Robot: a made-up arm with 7 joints.
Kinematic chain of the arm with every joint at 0, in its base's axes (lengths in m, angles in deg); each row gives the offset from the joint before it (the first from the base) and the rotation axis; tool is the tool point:
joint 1: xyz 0 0.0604 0 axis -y
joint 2: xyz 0 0.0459 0 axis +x
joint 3: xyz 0 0 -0.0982 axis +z
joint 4: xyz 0 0 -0.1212 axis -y
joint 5: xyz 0 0 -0.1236 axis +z
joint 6: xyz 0 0 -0.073 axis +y
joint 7: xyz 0 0 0 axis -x
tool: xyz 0 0 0
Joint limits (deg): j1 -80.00..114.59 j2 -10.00..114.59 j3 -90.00..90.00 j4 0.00..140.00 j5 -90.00..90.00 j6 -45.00..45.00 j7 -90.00..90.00
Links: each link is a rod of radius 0.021 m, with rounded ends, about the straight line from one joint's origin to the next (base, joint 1, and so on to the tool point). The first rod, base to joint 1, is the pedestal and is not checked.
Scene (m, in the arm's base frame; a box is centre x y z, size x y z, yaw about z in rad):
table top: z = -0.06
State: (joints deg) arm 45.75 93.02 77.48 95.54 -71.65 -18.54 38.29
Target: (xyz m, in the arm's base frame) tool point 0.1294 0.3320 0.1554
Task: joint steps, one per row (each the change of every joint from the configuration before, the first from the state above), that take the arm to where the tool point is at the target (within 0.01 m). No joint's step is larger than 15 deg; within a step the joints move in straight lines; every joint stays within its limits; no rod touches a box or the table.
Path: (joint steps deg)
1: -12.89 -0.26 -12.08 -2.96 0.00 0.00 0.00
2: -12.89 -0.27 -12.07 -2.97 0.00 0.00 0.00
3: -12.90 -0.26 -12.08 -2.96 0.00 0.00 0.00

